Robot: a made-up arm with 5 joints.
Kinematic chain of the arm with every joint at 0, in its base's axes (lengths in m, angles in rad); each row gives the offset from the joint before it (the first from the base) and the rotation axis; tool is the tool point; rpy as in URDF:
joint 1: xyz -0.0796 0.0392 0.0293 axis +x
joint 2: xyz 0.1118 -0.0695 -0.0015 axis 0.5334 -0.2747 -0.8
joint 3: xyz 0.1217 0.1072 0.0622 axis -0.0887 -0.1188 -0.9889
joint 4: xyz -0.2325 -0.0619 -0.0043 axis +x
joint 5: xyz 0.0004 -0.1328 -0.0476 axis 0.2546 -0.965 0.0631
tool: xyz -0.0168 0.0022 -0.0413 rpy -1.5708 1.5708 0
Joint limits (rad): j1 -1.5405..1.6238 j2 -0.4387..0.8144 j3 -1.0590..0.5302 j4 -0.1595..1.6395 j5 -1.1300..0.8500
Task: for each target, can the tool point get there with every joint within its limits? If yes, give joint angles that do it. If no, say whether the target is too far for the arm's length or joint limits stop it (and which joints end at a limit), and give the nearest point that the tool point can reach.
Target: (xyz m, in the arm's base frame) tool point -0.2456 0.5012 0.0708
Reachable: no: joint limits stop it (at a limit: joint 3, joint 4) | nearest point -0.1157 0.2222 0.0457 | short by 0.309 m
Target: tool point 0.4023 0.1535 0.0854
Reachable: no: joint limits stop it (at a limit: joint 1, joint 2, joint 3, joint 4, joint 5) | nearest point 0.2535 0.0198 0.2066 | short by 0.234 m
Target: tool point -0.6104 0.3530 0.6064
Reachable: no: too far | nearest point -0.1461 0.1582 0.1474 | short by 0.681 m
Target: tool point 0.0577 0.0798 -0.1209
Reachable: yes | joints -1.0990 0.5327 0.3852 1.4411 0.6645
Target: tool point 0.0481 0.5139 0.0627
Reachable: no: joint limits stop it (at a limit: joint 3, joint 4) | nearest point 0.0361 0.2528 0.0443 | short by 0.262 m
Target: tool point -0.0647 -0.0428 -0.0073
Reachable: yes | joints -1.1772 0.0913 -0.1182 1.2001 0.5131
